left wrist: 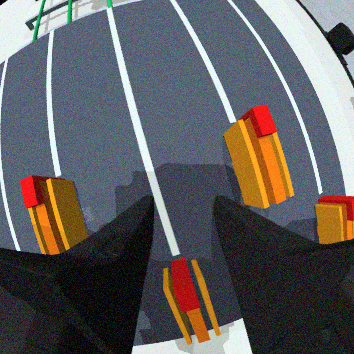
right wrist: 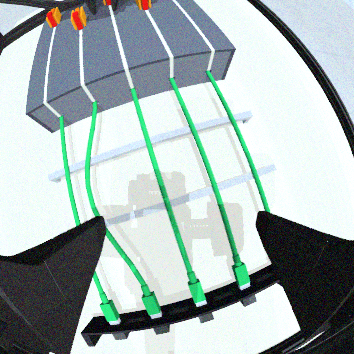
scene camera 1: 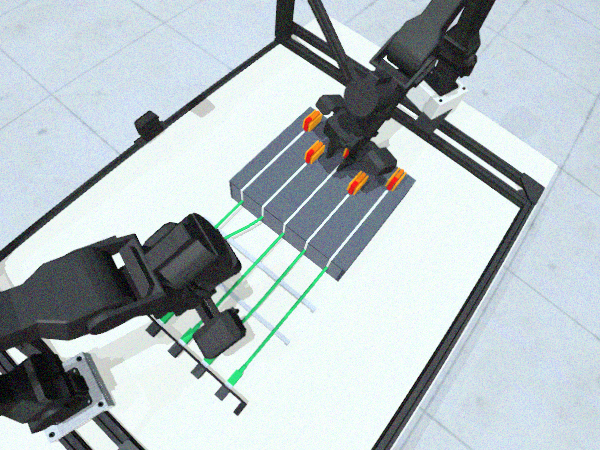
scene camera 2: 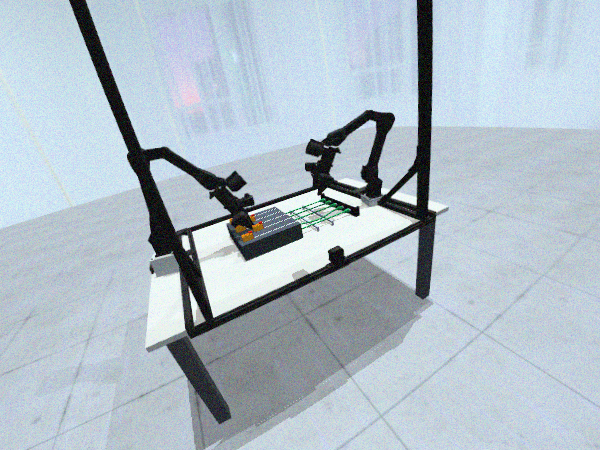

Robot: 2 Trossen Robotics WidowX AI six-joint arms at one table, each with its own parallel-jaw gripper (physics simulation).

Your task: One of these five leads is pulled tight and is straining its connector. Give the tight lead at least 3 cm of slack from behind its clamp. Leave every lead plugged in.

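Seen in the pictures: left gripper, fingertip midpoint: (left wrist: pixel 184 203) (right wrist: pixel 103 11) (scene camera 1: pixel 332 164); right gripper, fingertip midpoint: (right wrist: pixel 182 222) (scene camera 1: pixel 221 286) (scene camera 2: pixel 315 192); left arm's base, link origin: (scene camera 1: pixel 440 83) (scene camera 2: pixel 165 251); right arm's base, link origin: (scene camera 1: pixel 65 395) (scene camera 2: pixel 374 195).
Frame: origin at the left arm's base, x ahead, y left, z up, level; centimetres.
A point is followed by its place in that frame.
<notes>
Five green leads run from a dark grey block (scene camera 1: pixel 265 182) {x 49.4, y 1.5, z -1.0 cm} (left wrist: pixel 165 75) {x 43.1, y 5.8, z -1.0 cm} to plugs in a black strip (right wrist: pixel 220 295) {x 76.3, y 20.7, z -5.4 cm}. In the right wrist view, the second lead from the left (right wrist: pixel 89 170) {x 61.7, y 6.1, z -5.2 cm} bows widely; the middle lead (right wrist: pixel 160 185) {x 63.6, y 14.3, z -5.0 cm} runs nearly straight. Four plugs show seated; the fifth is hidden by a finger. White lines cross the block to red-and-orange clamps. My left gripper (left wrist: pixel 184 203) {x 35.7, y 4.8, z -0.9 cm} (scene camera 1: pixel 336 161) {x 35.7, y 4.8, z -0.9 cm} is partly open and empty, astride the middle white line in front of the middle clamp (left wrist: pixel 186 290) {x 32.5, y 5.0, z 2.0 cm}. My right gripper (right wrist: pixel 182 222) {x 66.9, y 16.0, z 3.8 cm} is wide open and empty above the leads.
Neighbouring clamps (left wrist: pixel 260 160) {x 37.7, y 1.5, z 1.0 cm} (left wrist: pixel 42 215) {x 35.2, y 11.4, z 1.4 cm} stand close on either side of my left fingers. Two pale rails (right wrist: pixel 120 153) {x 59.6, y 9.7, z -5.8 cm} (right wrist: pixel 250 173) {x 62.4, y 24.6, z -5.5 cm} cross beneath the leads. A black frame (scene camera 1: pixel 480 280) {x 23.3, y 39.8, z -6.1 cm} edges the table, with a small black box (scene camera 1: pixel 148 125) {x 62.1, y -23.8, z -3.0 cm} on it.
</notes>
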